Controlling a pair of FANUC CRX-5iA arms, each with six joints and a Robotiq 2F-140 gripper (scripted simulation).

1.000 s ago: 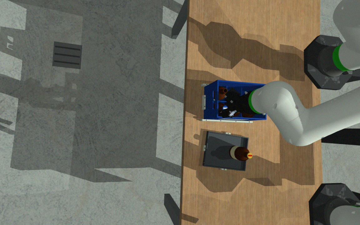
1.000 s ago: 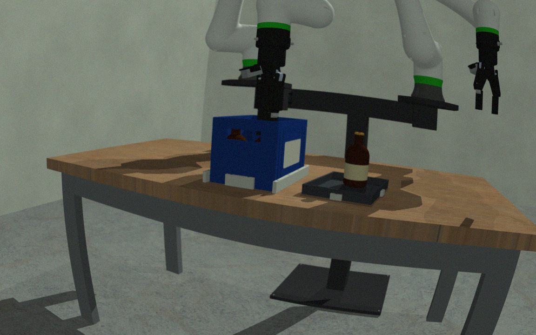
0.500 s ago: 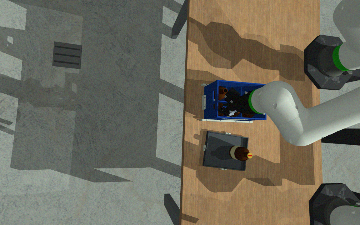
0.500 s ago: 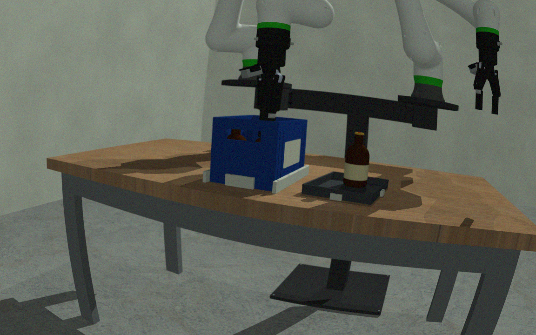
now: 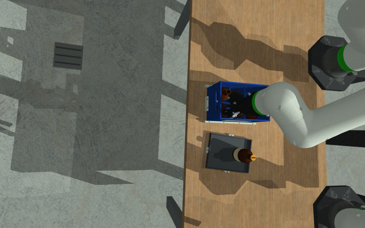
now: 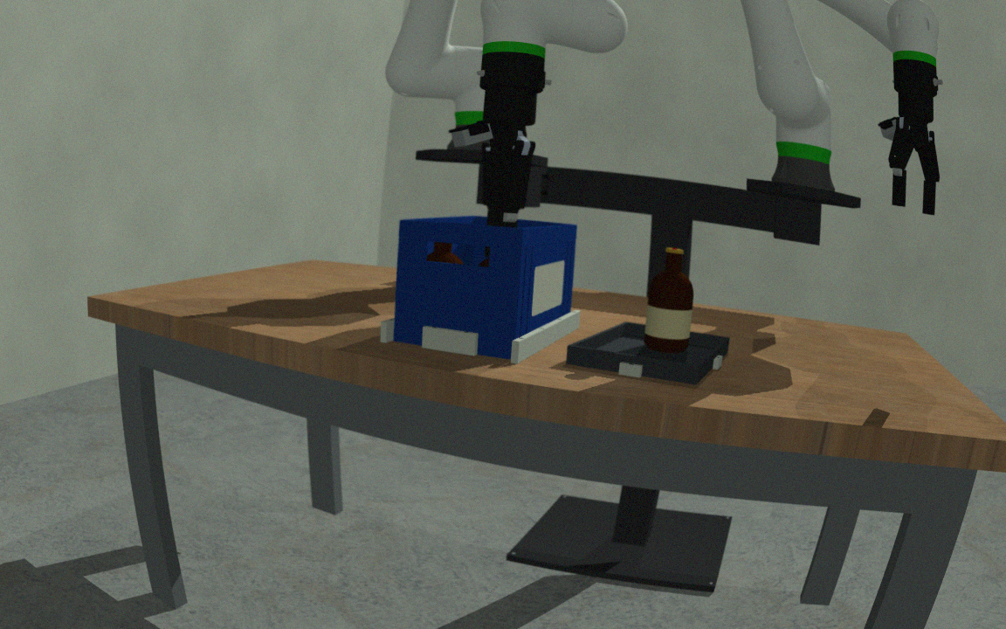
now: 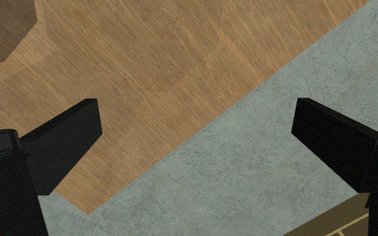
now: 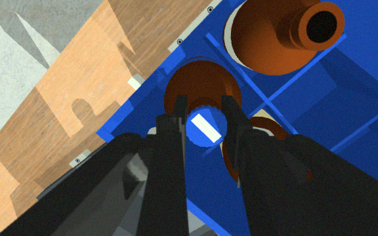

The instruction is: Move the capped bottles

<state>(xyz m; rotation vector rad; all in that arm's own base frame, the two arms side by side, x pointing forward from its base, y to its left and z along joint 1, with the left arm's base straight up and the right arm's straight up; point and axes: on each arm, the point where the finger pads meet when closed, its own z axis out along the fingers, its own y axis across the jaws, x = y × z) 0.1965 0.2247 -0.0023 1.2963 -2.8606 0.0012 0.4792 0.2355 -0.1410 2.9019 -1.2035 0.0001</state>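
Observation:
The blue-capped bottle is 70 mm below my right hand. Also, from my right hand: blue crate: 90 mm behind, 80 mm below, 40 mm to the right; then brown bottle: 90 mm to the right, 70 mm below; then yellow-capped bottle: 230 mm to the left, 140 mm behind, 80 mm below.

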